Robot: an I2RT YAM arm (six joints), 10 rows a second.
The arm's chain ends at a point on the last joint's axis. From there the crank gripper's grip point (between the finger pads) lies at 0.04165 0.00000 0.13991 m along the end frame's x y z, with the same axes.
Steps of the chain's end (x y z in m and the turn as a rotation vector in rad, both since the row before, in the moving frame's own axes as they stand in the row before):
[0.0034, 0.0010, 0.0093, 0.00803, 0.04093, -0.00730]
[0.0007, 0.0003, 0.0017, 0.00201, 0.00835, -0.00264]
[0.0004, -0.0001, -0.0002, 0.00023, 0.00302, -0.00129]
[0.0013, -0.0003, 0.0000, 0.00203, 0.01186, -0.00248]
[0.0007, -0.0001, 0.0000, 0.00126, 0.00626, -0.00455]
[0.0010, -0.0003, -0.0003, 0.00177, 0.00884, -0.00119]
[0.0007, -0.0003, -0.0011, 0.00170, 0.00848, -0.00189]
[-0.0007, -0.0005, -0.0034, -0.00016, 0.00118, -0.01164]
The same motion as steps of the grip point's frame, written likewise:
[0.0091, -0.0004, 0.0075, 0.00803, 0.04093, -0.00730]
[0.0019, -0.0001, 0.0013, 0.00201, 0.00835, -0.00264]
[0.0008, -0.0002, -0.0003, 0.00023, 0.00302, -0.00129]
[0.0030, -0.0007, -0.0005, 0.00203, 0.01186, -0.00248]
[0.0016, -0.0005, -0.0003, 0.00126, 0.00626, -0.00455]
[0.0022, -0.0006, -0.0007, 0.00177, 0.00884, -0.00119]
[0.0019, -0.0006, -0.0015, 0.00170, 0.00848, -0.00189]
[-0.0005, -0.0010, -0.0034, -0.00016, 0.00118, -0.01164]

